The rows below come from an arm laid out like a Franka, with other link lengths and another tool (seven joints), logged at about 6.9 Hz.
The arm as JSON. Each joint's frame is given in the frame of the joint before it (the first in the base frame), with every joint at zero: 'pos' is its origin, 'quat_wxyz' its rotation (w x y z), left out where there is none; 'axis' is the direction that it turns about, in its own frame. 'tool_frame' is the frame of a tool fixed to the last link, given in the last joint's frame.
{
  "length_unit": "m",
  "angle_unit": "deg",
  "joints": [
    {
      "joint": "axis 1",
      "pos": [
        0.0,
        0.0,
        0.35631
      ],
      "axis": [
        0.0,
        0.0,
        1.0
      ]
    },
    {
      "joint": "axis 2",
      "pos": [
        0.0,
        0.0,
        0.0
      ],
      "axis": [
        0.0,
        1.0,
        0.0
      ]
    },
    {
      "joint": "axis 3",
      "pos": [
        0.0,
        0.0,
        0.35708
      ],
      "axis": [
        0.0,
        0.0,
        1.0
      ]
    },
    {
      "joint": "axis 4",
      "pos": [
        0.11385,
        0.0,
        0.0
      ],
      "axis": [
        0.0,
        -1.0,
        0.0
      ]
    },
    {
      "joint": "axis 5",
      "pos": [
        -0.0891,
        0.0,
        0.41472
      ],
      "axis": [
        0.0,
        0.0,
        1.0
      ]
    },
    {
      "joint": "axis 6",
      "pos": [
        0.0,
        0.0,
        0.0
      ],
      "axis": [
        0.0,
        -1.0,
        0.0
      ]
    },
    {
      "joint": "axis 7",
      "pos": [
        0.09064,
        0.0,
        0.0
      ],
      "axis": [
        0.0,
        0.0,
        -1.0
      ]
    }
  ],
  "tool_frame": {
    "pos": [
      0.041,
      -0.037,
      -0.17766
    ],
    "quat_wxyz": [
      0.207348,
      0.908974,
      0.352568,
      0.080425
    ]
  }
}
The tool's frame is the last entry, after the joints.
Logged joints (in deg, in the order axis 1, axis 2, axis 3, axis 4, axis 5, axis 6, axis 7), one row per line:
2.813, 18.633, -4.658, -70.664, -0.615, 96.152, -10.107
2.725, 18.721, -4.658, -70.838, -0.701, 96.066, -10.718
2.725, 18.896, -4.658, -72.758, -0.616, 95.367, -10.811
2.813, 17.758, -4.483, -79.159, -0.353, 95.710, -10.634
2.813, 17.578, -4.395, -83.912, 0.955, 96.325, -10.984
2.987, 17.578, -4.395, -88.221, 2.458, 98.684, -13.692
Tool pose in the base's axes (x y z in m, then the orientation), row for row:
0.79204, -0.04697, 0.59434, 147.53, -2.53, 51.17
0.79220, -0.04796, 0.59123, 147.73, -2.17, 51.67
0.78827, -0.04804, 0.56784, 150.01, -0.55, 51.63
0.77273, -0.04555, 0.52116, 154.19, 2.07, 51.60
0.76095, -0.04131, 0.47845, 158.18, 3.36, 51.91
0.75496, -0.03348, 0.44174, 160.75, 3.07, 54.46
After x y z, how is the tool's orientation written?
As angles about the fixed x, y, z axes (roll, pitch, yaw), in degrees.
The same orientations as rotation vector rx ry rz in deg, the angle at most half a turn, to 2 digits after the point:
135.97, 64.03, 21.89
135.76, 64.82, 21.53
137.09, 66.10, 18.41
139.60, 68.20, 12.97
142.28, 70.25, 9.20
143.06, 74.44, 8.67

